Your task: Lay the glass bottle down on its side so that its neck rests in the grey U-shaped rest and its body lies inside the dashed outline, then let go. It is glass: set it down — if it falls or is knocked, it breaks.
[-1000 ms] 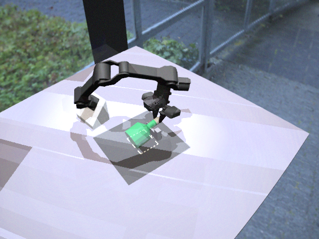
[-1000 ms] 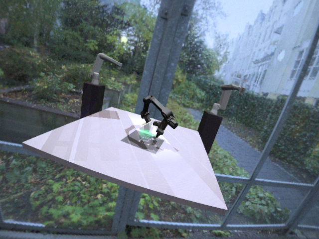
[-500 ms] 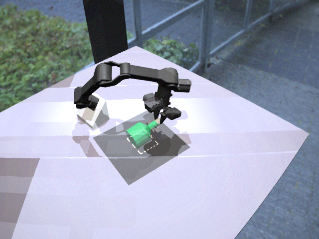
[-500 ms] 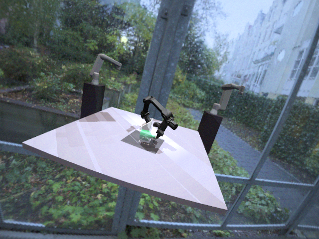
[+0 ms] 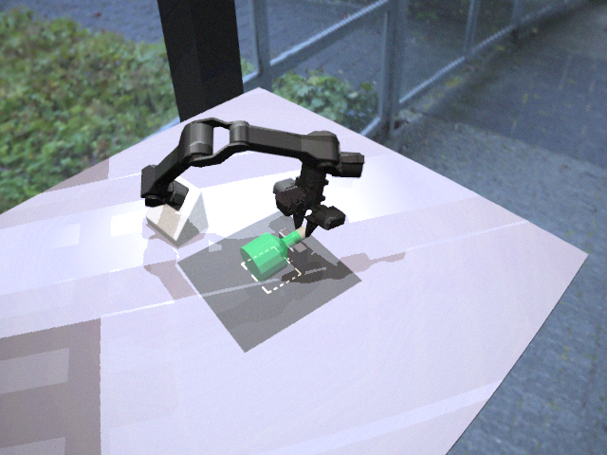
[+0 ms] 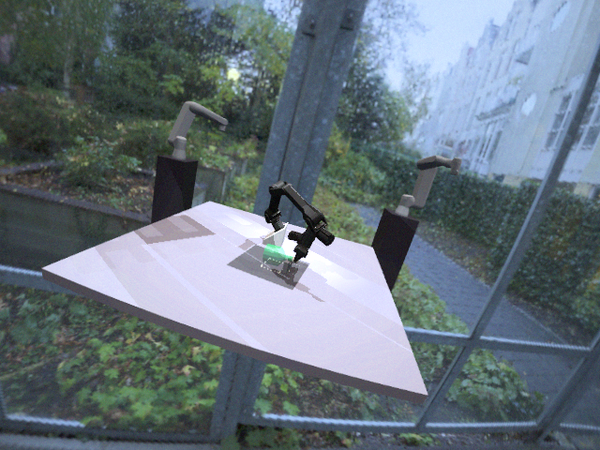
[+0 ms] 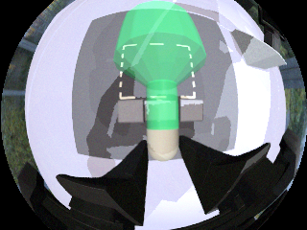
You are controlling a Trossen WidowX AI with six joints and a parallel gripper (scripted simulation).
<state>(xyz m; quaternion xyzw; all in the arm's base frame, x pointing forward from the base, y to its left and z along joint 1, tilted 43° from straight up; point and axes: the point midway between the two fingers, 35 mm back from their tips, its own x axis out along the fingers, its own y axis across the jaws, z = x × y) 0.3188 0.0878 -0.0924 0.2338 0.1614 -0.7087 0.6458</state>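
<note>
Now: the glass bottle 5 cm to the right of my gripper tip and 1 cm behind it. From my gripper tip the other things lie so: mat 10 cm to the right, 6 cm below, 2 cm behind.
</note>
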